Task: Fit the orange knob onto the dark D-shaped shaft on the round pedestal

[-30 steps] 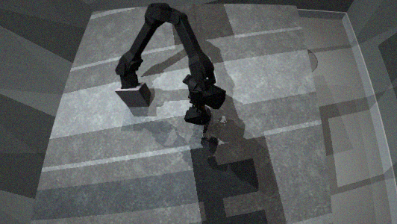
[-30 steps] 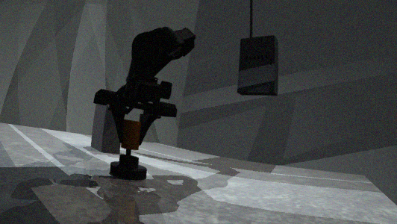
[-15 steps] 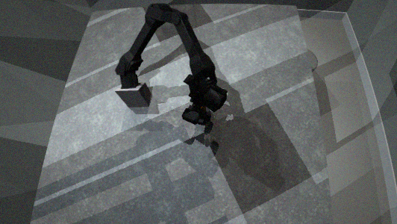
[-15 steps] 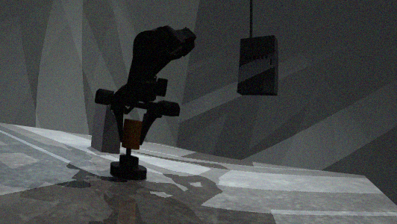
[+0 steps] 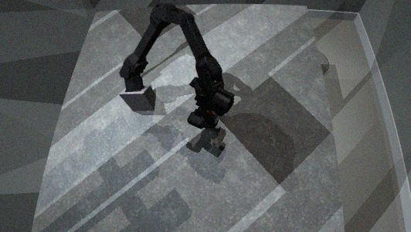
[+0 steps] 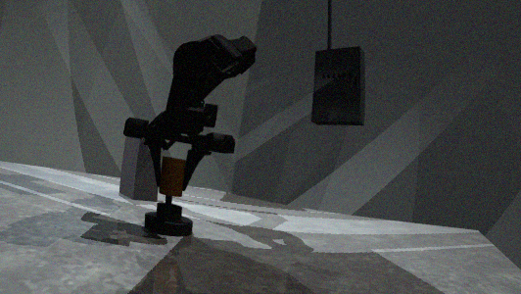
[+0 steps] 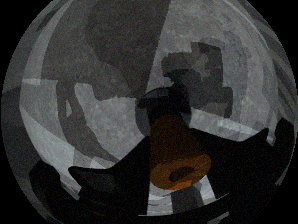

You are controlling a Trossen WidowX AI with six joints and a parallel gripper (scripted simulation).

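Now: gripper tip 2 cm below the knob. Also, from my gripper tip: dark pedestal (4 cm below).
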